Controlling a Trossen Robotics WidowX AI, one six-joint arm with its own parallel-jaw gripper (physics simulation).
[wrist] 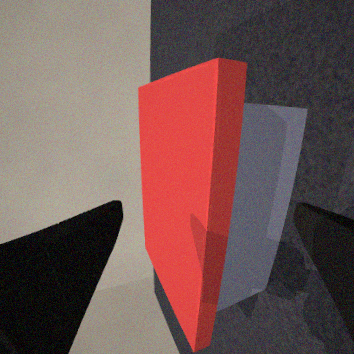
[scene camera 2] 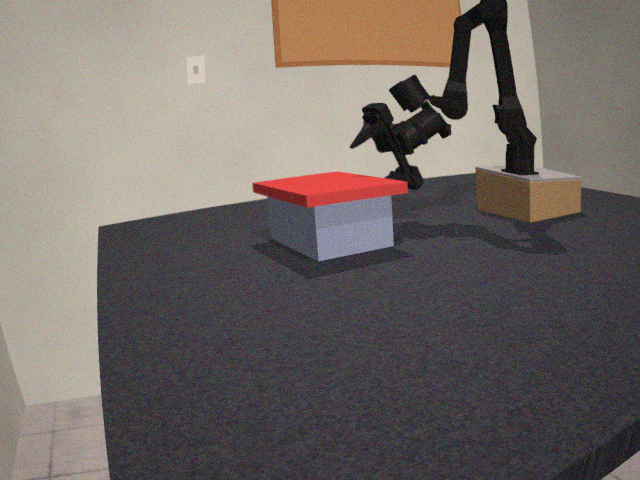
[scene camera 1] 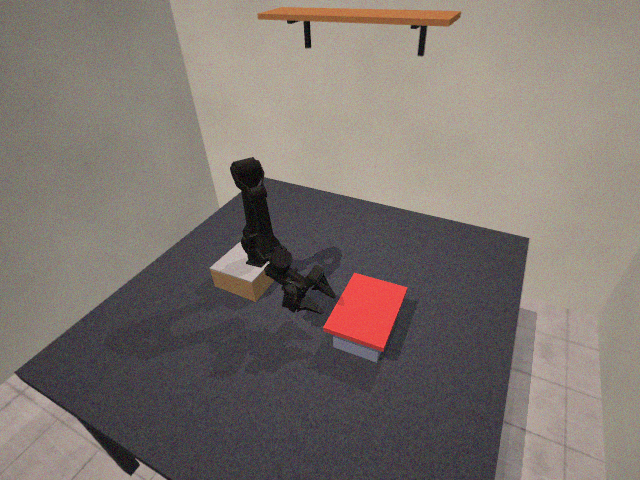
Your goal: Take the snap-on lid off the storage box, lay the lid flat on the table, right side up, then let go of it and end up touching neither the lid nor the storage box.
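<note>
The red lid [scene camera 1: 367, 310] [scene camera 2: 330, 187] [wrist: 177, 175] sits flat and level on top of the blue-grey storage box [scene camera 1: 356, 348] [scene camera 2: 354, 229] [wrist: 257, 175], its rim overhanging the walls. The box stands upright on the table. My gripper [scene camera 1: 328, 304] [scene camera 2: 369, 162] [wrist: 208, 210] is open and empty, at the lid's edge on the arm's side, tilted down toward it. One finger is above the lid's level and the other is lower, its tip partly hidden behind the lid in scene camera 2. In the wrist view lid and box show between the fingers; contact cannot be made out.
The arm stands on a wooden block [scene camera 1: 233, 284] [scene camera 2: 504, 195] with a pale top, on the dark table [scene camera 1: 439, 413] [scene camera 2: 310, 361]. An orange-brown wall shelf [scene camera 1: 356, 16] [scene camera 2: 361, 31] is high on the wall behind. A wall switch [scene camera 2: 195, 69] is at the left.
</note>
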